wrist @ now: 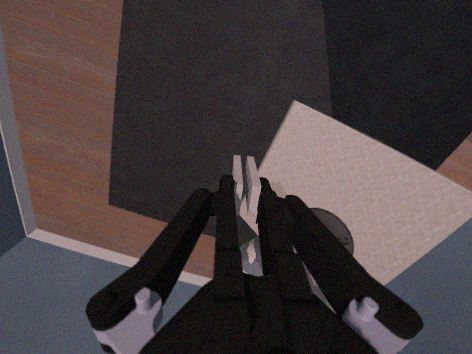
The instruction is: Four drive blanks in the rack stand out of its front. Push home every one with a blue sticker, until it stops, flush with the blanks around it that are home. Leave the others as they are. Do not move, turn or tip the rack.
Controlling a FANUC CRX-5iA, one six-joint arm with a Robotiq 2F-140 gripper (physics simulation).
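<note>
My gripper is shut, its two pale fingertip pads close together with a narrow gap and no object seen between them. The fingers hang over the edge between a dark grey flat area and a pale textured slab, which lies at an angle on the right. I cannot tell whether this slab is part of the rack. No drive blank or blue sticker can be made out in the wrist view. The gripper's black links hide part of what lies below.
A dark grey flat area lies ahead, with a darker area to its right. Wooden surface shows at the left, bordered by a pale rim. A dark round thing shows partly behind the right finger link.
</note>
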